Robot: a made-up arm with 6 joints.
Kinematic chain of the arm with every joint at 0, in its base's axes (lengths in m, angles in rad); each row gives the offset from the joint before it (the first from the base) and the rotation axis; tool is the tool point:
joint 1: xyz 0 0 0.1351 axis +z
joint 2: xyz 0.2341 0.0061 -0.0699 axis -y
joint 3: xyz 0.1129 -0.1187 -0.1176 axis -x
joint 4: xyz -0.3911 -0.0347 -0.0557 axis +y
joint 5: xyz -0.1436 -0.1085 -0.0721 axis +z
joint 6: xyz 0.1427 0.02 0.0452 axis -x
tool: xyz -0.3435 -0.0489 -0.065
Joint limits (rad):
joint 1: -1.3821..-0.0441
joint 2: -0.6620..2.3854
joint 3: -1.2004..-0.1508
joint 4: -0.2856..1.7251
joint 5: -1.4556..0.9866
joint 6: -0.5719..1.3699
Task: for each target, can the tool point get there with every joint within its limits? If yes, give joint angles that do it. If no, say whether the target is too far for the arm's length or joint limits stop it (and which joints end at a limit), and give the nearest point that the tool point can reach.
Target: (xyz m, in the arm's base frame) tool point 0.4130 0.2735 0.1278
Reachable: no: joint limits stop it (at a limit: joint 1, joint 3, joint 4, joint 6) | nearest point 0.0619 0.2519 0.1344 | short by 0.352 m
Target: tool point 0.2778 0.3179 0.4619
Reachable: no: joint limits stop it (at a limit: joint 1, joint 2, joint 3, joint 4, joint 6) | nearest point 0.0600 0.2820 0.2271 | short by 0.322 m
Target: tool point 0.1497 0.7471 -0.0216
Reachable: no: joint limits stop it (at a limit: joint 1, joint 3, joint 4, joint 6) | nearest point -0.0243 0.4542 0.0020 | short by 0.342 m
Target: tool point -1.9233 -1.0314 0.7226
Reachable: no: too far | nearest point -0.4738 -0.2541 0.2247 | short by 1.718 m
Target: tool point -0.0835 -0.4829 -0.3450
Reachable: yes | joints -0.5002 1.2792 -0.3915 1.3770 0.6686 0.1396
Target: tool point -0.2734 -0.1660 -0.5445
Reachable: yes | joints -1.0051 0.8560 -0.2575 0.2239 0.1558 0.4469
